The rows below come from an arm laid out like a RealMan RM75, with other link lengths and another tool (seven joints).
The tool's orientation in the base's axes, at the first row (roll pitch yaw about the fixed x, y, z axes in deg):
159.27 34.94 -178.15
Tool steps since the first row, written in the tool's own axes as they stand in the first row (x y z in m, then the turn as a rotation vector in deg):
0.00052 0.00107 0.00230 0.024 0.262 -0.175
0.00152 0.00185 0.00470 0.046 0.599 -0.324
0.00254 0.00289 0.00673 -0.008 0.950 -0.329
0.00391 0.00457 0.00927 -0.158 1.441 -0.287
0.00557 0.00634 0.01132 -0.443 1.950 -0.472
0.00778 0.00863 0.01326 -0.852 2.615 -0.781
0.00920 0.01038 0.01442 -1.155 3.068 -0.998
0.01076 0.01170 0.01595 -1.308 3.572 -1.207
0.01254 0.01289 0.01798 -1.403 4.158 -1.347
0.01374 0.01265 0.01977 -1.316 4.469 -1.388
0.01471 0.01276 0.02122 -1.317 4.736 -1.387
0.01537 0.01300 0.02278 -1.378 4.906 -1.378
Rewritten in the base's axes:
0.00053 0.00183 -0.00175 -0.172 0.178 0.196
0.00079 0.00342 -0.00394 -0.347 0.435 0.396
0.00077 0.00511 -0.00578 -0.387 0.760 0.532
0.00059 0.00758 -0.00802 -0.356 1.235 0.729
-0.00011 0.00994 -0.01003 -0.338 1.647 1.181
-0.00144 0.01273 -0.01212 -0.320 2.160 1.846
-0.00240 0.01474 -0.01331 -0.291 2.508 2.317
-0.00318 0.01649 -0.01500 -0.392 2.902 2.711
-0.00385 0.01830 -0.01723 -0.524 3.397 3.043
-0.00384 0.01871 -0.01936 -0.689 3.668 3.115
-0.00391 0.01933 -0.02099 -0.750 3.916 3.192
-0.00368 0.02011 -0.02250 -0.735 4.079 3.269

